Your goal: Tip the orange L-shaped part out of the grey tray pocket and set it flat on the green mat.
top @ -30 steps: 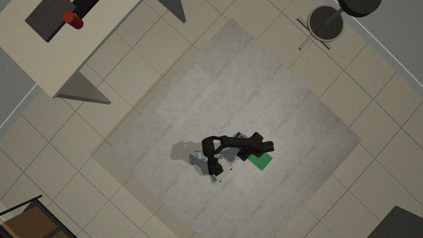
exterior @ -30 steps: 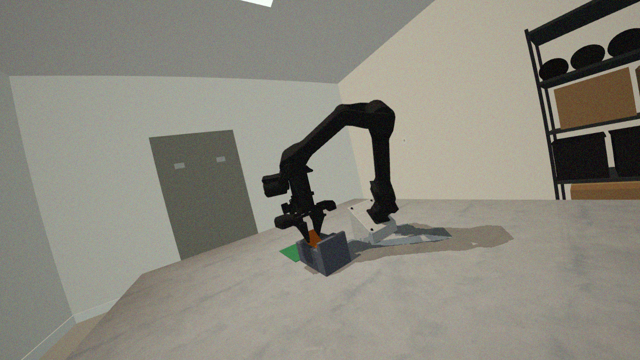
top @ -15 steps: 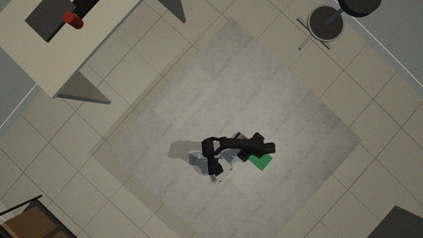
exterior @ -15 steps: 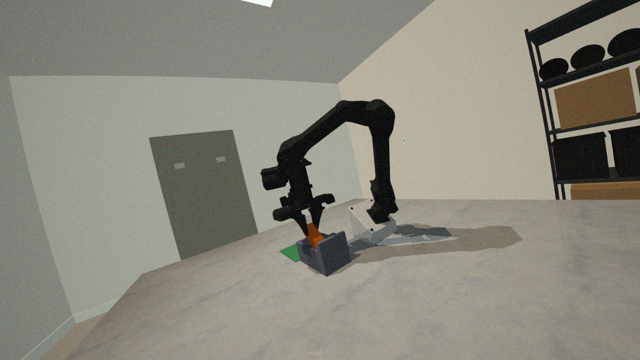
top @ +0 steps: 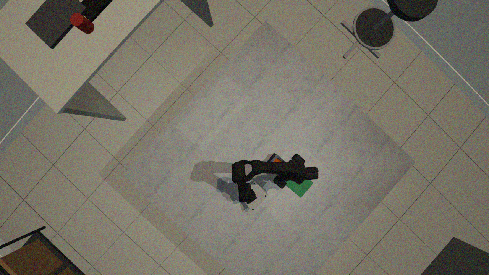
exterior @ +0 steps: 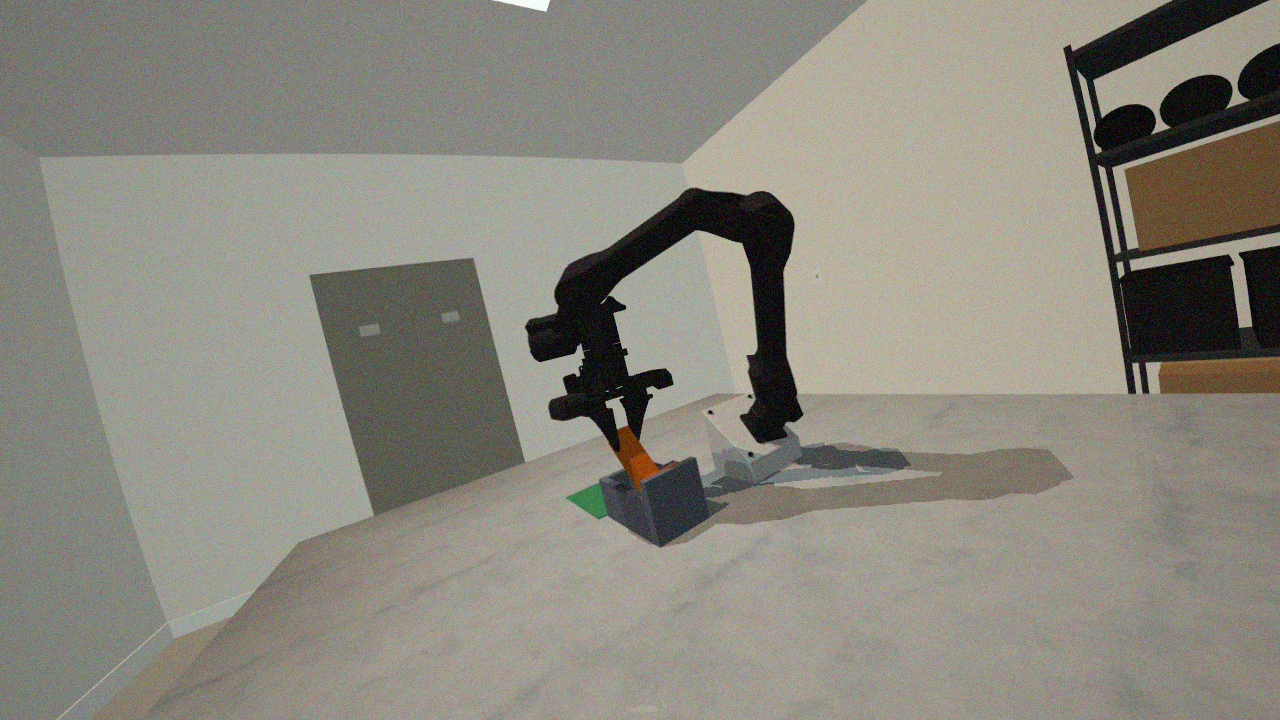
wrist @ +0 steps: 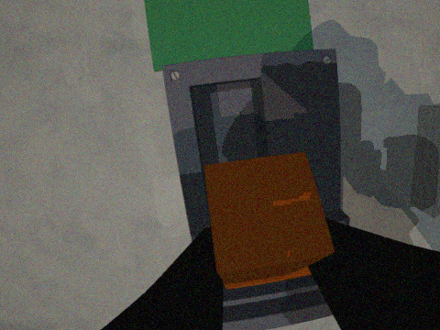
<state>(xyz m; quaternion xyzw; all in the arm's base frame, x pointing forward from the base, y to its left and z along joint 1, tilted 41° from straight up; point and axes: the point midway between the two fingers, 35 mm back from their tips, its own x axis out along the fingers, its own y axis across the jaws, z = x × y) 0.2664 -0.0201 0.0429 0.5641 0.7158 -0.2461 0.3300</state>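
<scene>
Now: the green mat 15 cm to the right of my gripper tip, 13 cm below it and 2 cm ahead of it. The rest, counted from my gripper tip: orange L-shaped part 3 cm to the left, 3 cm below, 2 cm behind.
</scene>
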